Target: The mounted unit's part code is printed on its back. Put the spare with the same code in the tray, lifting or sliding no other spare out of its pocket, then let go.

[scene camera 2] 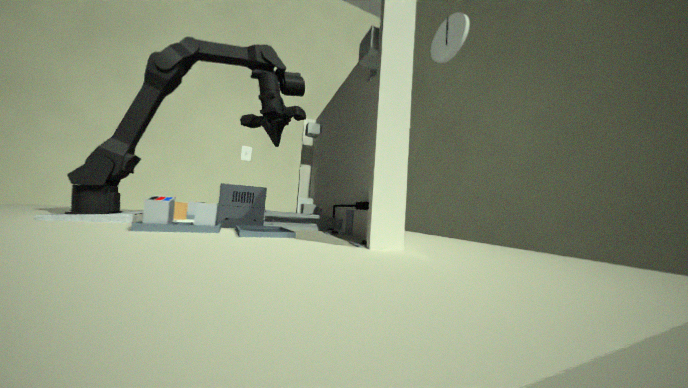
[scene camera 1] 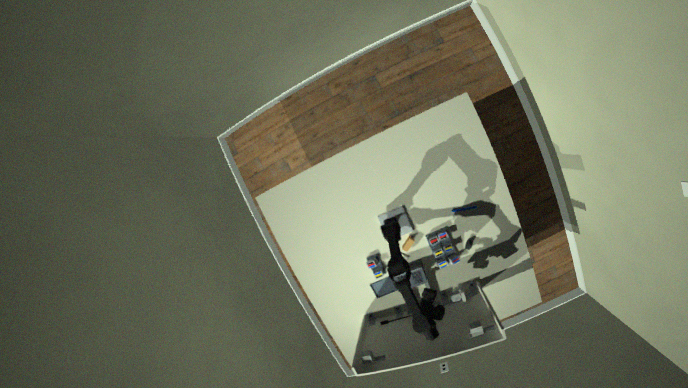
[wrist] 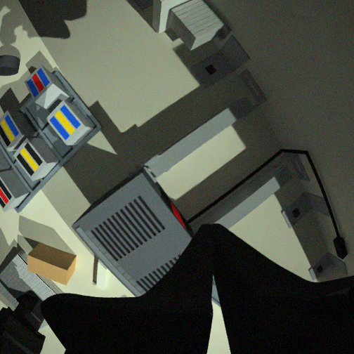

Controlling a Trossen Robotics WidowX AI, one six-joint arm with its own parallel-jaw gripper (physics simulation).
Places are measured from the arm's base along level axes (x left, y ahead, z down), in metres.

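Pixels of known places: gripper, fingertip midpoint: (scene camera 2: 276, 146) (scene camera 1: 425, 301); arm's base, link origin: (scene camera 2: 95, 213) (scene camera 1: 391, 224).
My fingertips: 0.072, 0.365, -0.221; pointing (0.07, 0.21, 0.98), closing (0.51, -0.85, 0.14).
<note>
Ahead of a thing's pixels: the offset from my fingertips to its top centre, as dx, dy, dz.
The mounted unit (scene camera 1: 418, 276) (scene camera 2: 243, 204) (wrist: 130, 227) is a grey slotted box. In the wrist view its back is seen very obliquely; a red band with dark beside it shows, and the full code is not readable. Spares with striped tops stand in a rack (wrist: 60, 168): blue-red-blue (wrist: 38, 83), blue-yellow-blue (wrist: 64, 121), black-yellow-black (wrist: 29, 159) and others. More spares @(-0.230, -0.192, +0.175) (scene camera 2: 159, 212) stand in a second rack @(-0.221, -0.158, +0.221) (scene camera 2: 175, 228). The tray @(-0.222, -0.015, +0.225) (scene camera 1: 382, 287) (scene camera 2: 265, 232) lies beside the unit. My gripper (scene camera 2: 277, 144) (wrist: 209, 232) is shut and empty, high above the table, right of the unit in scene camera 2.
An orange-brown block @(-0.015, -0.239, +0.185) (scene camera 1: 409, 242) (scene camera 2: 180, 211) (wrist: 51, 263) stands near the arm base. A black cable (wrist: 240, 185) runs from behind the unit. Pale rails (wrist: 192, 142) and brackets (wrist: 210, 69) lie behind it. A wall and a white post (scene camera 2: 392, 125) stand at the right in scene camera 2.
</note>
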